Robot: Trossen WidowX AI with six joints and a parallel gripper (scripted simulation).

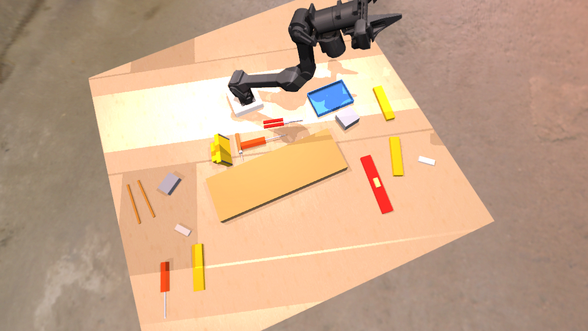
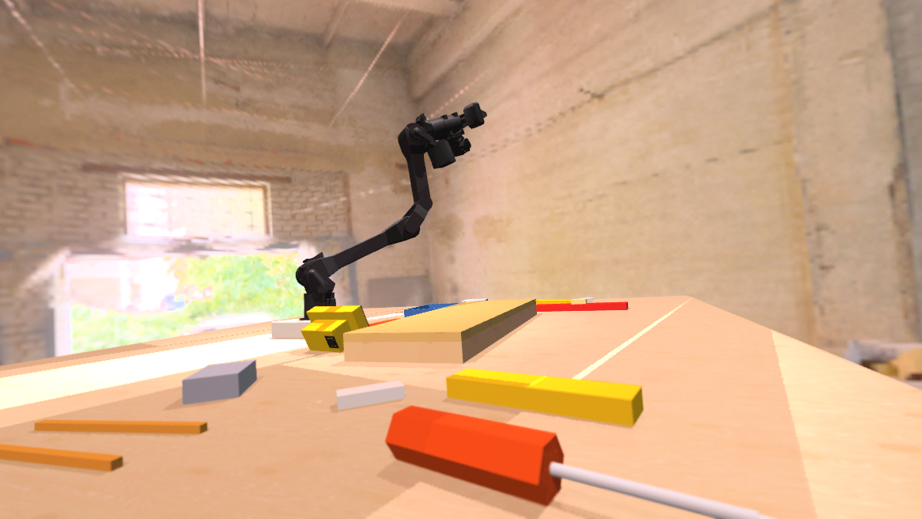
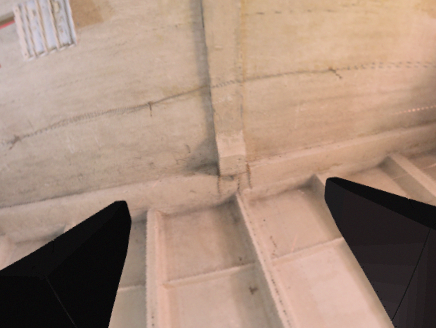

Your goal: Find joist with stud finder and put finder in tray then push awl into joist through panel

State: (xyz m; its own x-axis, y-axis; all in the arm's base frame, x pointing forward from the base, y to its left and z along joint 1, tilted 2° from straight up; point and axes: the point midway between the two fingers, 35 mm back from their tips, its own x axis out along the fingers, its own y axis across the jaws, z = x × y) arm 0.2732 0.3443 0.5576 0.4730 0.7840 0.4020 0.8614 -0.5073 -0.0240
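My gripper tip is now 10 cm past the stud finder, 60 cm to the left of it and 56 cm above it. Round my gripper tip: red level 26 cm ahead, 8 cm to the right, 57 cm below; awl 10 cm behind, 50 cm to the right, 58 cm below; blue tray 15 cm behind, 7 cm to the right, 57 cm below.
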